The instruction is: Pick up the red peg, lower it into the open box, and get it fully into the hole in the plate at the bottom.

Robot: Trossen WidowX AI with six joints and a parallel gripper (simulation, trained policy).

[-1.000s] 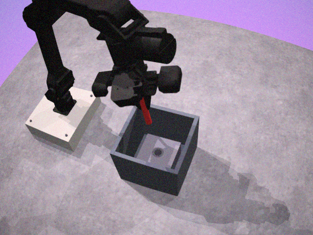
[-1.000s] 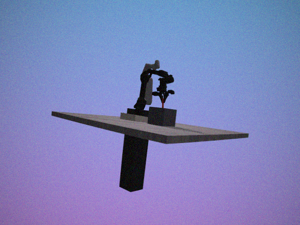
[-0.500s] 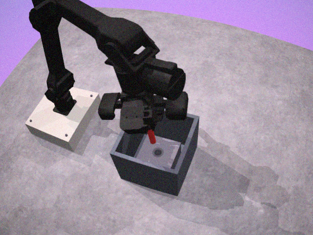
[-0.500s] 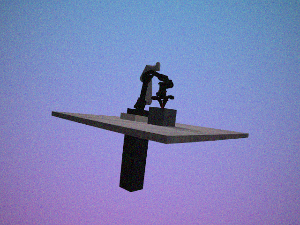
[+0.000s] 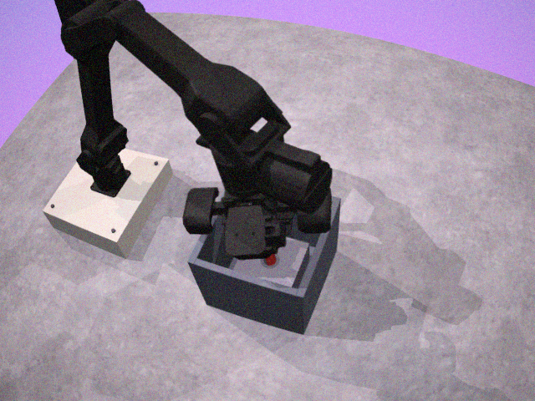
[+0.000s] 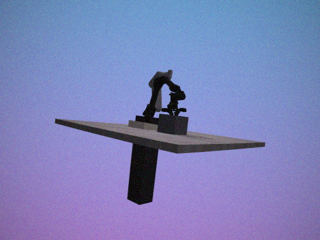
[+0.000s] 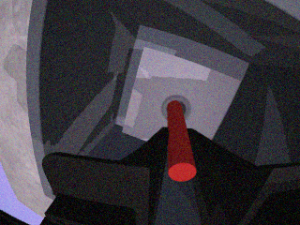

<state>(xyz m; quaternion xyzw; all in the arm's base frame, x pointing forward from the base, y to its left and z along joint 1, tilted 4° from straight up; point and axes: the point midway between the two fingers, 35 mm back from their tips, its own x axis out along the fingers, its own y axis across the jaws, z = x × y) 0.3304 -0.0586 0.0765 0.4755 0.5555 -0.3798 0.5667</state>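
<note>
Right now my gripper tip is right at the red peg. From my gripper tip the other things lie so: plate 5 cm below, 1 cm to the right.
</note>
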